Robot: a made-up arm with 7 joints. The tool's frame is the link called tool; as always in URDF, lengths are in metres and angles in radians. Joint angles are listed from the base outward.
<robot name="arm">
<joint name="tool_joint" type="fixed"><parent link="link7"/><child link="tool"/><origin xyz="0 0 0" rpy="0 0 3.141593"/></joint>
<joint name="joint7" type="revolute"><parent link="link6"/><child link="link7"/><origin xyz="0.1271 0 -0.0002" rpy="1.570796 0 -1.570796"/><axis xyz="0 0 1"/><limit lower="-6.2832" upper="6.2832"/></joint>
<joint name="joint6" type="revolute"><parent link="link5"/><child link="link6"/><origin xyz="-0.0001 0 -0.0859" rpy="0 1.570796 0"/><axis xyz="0 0 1"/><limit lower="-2.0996" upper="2.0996"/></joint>
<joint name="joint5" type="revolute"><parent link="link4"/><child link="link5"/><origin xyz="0.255 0 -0.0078" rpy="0 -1.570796 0"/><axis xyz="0 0 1"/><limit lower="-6.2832" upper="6.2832"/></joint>
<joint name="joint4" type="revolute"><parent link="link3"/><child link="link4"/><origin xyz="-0.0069 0 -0.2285" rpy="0 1.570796 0"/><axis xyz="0 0 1"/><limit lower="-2.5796" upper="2.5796"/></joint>
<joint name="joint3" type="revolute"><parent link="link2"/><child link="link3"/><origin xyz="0.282 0 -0.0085" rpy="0 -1.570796 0"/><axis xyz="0 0 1"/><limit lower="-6.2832" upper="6.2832"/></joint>
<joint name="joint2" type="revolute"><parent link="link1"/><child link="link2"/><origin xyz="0.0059 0 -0.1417" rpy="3.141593 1.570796 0"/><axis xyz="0 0 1"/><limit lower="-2.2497" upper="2.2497"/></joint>
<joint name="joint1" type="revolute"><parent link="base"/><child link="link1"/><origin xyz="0 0 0.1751" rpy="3.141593 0 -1.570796"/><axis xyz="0 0 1"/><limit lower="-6.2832" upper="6.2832"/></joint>
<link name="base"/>
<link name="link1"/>
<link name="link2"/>
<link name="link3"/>
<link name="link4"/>
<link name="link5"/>
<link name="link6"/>
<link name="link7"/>
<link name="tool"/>
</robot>
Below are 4 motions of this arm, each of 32 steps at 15 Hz.
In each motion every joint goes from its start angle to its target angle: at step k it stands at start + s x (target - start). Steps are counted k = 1, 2, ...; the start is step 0. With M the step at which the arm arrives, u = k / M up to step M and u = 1 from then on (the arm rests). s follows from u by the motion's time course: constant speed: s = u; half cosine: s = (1 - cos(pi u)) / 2; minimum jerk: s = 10 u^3 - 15 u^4 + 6 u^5.
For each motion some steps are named. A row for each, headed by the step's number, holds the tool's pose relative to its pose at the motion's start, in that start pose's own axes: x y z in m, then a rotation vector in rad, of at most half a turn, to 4 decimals.
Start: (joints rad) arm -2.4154 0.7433 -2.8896 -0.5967 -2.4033 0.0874 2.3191
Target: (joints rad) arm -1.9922 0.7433 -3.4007 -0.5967 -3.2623 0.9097 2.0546
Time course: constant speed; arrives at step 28
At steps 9, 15, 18, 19, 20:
9: -0.0420 -0.0757 -0.0005 -0.1871 0.2385 -0.4617
15: -0.0687 -0.1125 0.0083 -0.2803 0.4138 -0.7637
18: -0.0797 -0.1267 0.0150 -0.3152 0.5067 -0.9113
19: -0.0830 -0.1308 0.0176 -0.3249 0.5384 -0.9598
20: -0.0859 -0.1346 0.0202 -0.3335 0.5706 -1.0080

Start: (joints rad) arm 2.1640 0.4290 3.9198 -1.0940 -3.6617 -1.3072 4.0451
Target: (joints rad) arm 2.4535 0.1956 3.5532 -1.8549 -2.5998 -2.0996 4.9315
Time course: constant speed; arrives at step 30
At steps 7, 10, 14, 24, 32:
7: -0.0127 -0.0249 0.0324 0.0581 -0.1692 0.2966
10: -0.0139 -0.0352 0.0489 0.0800 -0.2501 0.3983
14: -0.0119 -0.0494 0.0733 0.1023 -0.3636 0.5085
24: 0.0096 -0.0927 0.1425 0.1044 -0.6521 0.6543
32: 0.0315 -0.1276 0.1860 0.0611 -0.8026 0.6572

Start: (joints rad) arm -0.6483 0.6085 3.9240 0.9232 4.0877 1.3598 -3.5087
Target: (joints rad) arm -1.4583 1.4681 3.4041 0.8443 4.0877 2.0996 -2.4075
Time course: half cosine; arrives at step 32
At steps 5, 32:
5: -0.0240 0.0257 0.0134 0.0566 0.0977 0.0536
32: -0.1918 0.1893 0.6602 1.6522 0.6622 1.3882

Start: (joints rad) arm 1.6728 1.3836 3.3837 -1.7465 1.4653 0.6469 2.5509
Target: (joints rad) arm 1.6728 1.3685 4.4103 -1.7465 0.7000 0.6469 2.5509
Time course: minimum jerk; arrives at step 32
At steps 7, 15, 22, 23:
7: 0.0193 0.0240 0.0160 0.0829 -0.0327 -0.0489
15: 0.1042 0.1270 0.1327 0.5317 -0.1618 -0.2539
22: 0.1578 0.1881 0.3031 1.0368 -0.2318 -0.3811
23: 0.1609 0.1913 0.3234 1.0931 -0.2354 -0.3890

